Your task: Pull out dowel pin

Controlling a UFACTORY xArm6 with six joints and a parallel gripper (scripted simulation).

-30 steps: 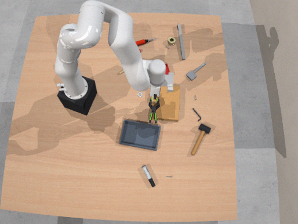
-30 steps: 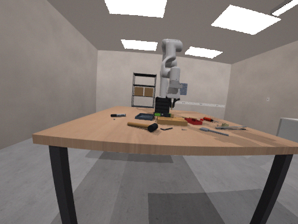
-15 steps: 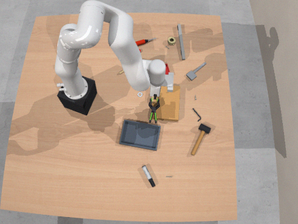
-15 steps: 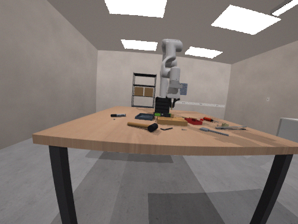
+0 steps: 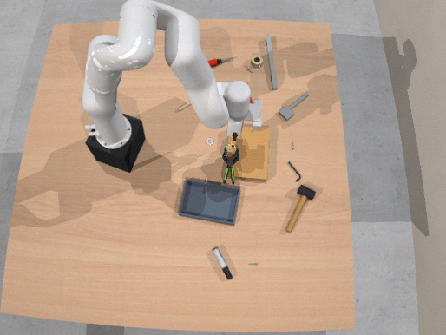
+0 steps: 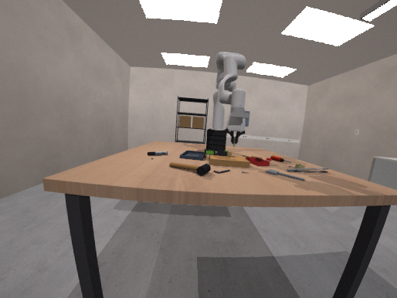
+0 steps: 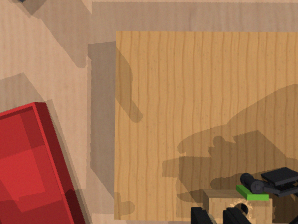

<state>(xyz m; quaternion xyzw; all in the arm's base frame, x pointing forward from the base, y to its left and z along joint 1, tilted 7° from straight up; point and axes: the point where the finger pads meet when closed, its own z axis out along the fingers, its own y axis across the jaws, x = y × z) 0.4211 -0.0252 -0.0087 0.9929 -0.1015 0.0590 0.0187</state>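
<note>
Right now my hand is 15 cm to the right of the red tray, 12 cm above it and 3 cm short of it. Round my hand: small wooden block 8 cm below, 3 cm to the right, 1 cm behind; then dowel pin 2 cm below; then dark grey tray 21 cm to the right, 12 cm below, 12 cm behind.
</note>
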